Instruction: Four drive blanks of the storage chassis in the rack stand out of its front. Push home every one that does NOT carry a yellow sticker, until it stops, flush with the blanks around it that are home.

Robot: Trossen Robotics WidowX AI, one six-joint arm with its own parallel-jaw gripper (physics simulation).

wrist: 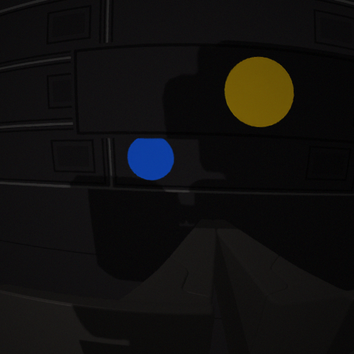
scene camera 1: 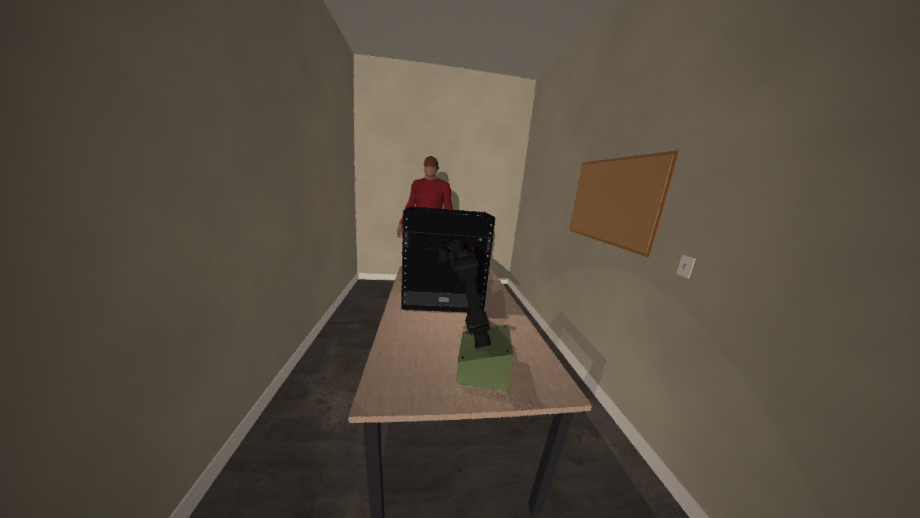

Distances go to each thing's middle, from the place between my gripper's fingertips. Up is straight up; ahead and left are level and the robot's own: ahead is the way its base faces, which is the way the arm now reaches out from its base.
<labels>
Now: the black rack [scene camera 1: 427, 284] 16 cm ahead of my hand, 5 cm to the left of it and 10 cm below it.
</labels>
